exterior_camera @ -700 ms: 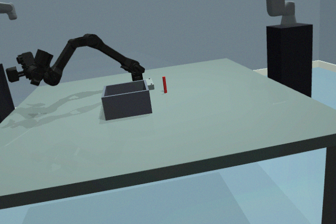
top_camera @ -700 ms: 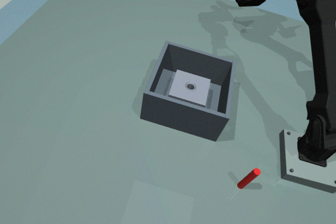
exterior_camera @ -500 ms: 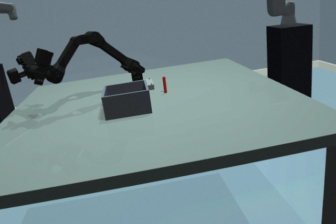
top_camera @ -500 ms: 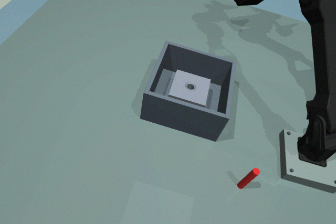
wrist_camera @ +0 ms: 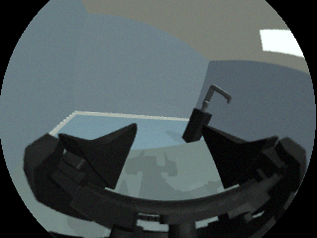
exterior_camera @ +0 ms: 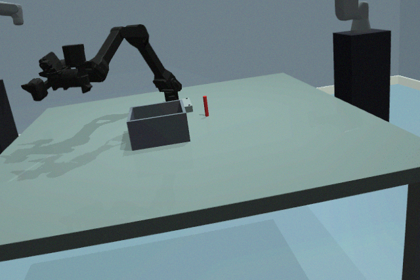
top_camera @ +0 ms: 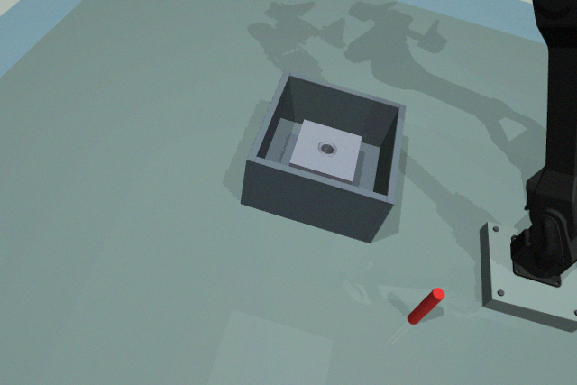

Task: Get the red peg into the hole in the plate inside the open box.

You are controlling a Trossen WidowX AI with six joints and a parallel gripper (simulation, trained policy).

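The red peg is 16 cm behind my gripper tip, 57 cm to the left of it and 21 cm below it. Also, from my gripper tip: dark grey box: 1 cm ahead, 39 cm to the left, 23 cm below.
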